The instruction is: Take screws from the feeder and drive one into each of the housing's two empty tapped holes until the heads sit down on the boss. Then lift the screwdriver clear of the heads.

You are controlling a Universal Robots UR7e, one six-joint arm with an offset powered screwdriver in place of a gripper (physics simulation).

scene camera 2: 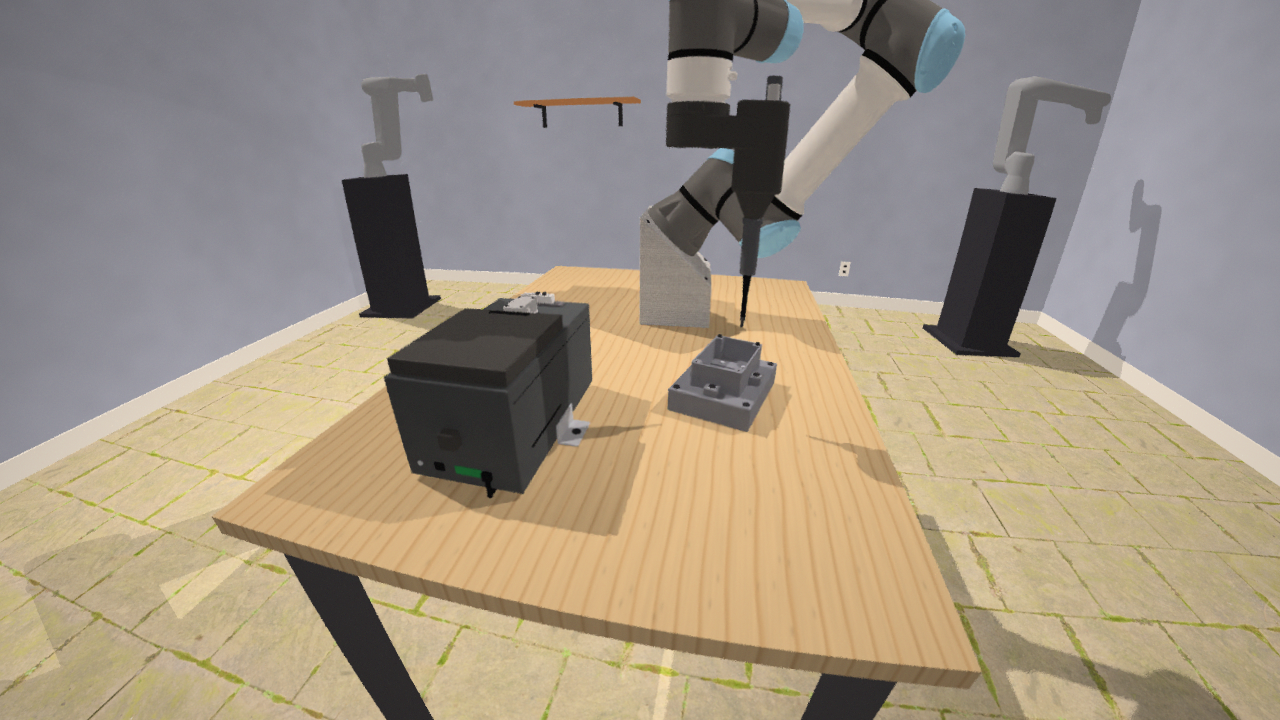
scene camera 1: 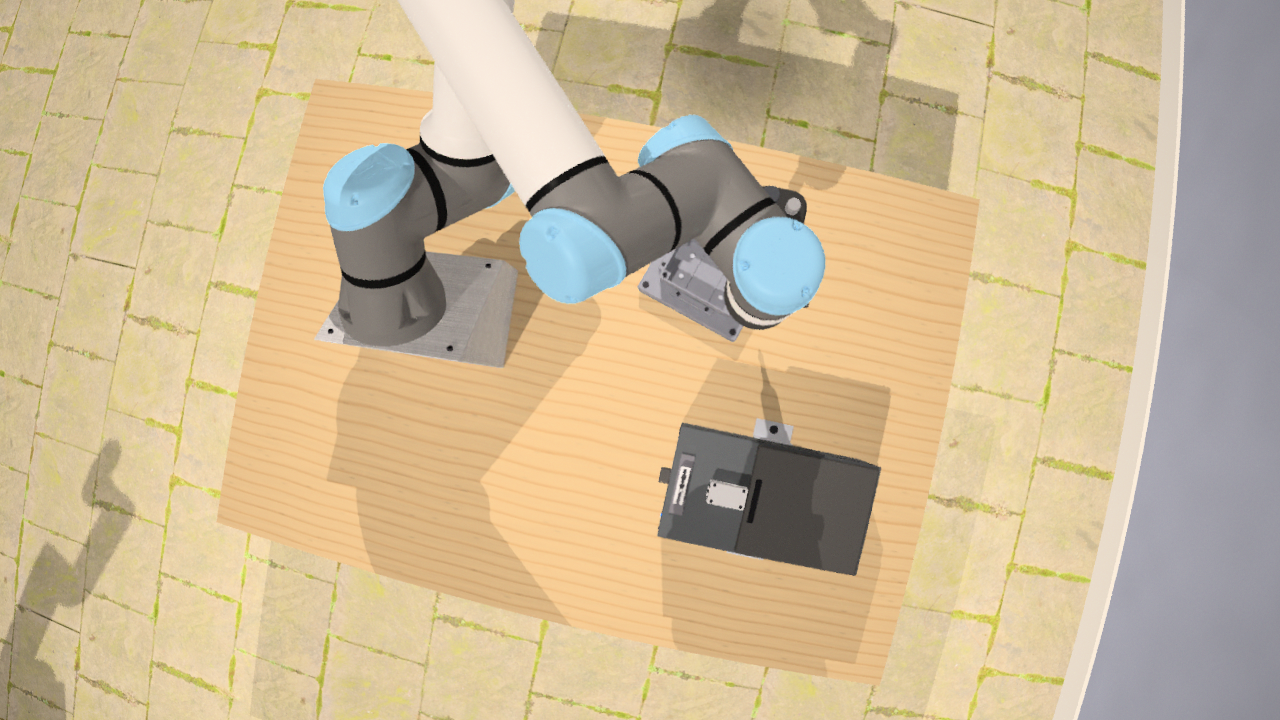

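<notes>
The grey housing (scene camera 1: 704, 315) (scene camera 2: 711, 405) sits on the table, a raised open box on a wider base. Dark spots mark its corners and side bosses; which are empty tapped holes or screw heads is too small to tell. The black screwdriver (scene camera 2: 742, 324) points down, its bit tip just above the housing's far rim in scene camera 2, apart from it. Whether a screw sits on the tip is too small to tell. In scene camera 1 the arm's wrist hides the tip and the housing's right part. The dark screw feeder (scene camera 1: 805, 505) (scene camera 2: 460, 416) stands apart from the housing.
A small metal bracket (scene camera 1: 773, 430) (scene camera 2: 572, 430) sticks out from the feeder's side facing the housing. The arm's base plate (scene camera 1: 478, 313) lies beyond the housing on the wooden table (scene camera 1: 429, 501) (scene camera 2: 760, 537). Two pedestals (scene camera 2: 389, 246) (scene camera 2: 991, 268) with small grey arms stand behind the table.
</notes>
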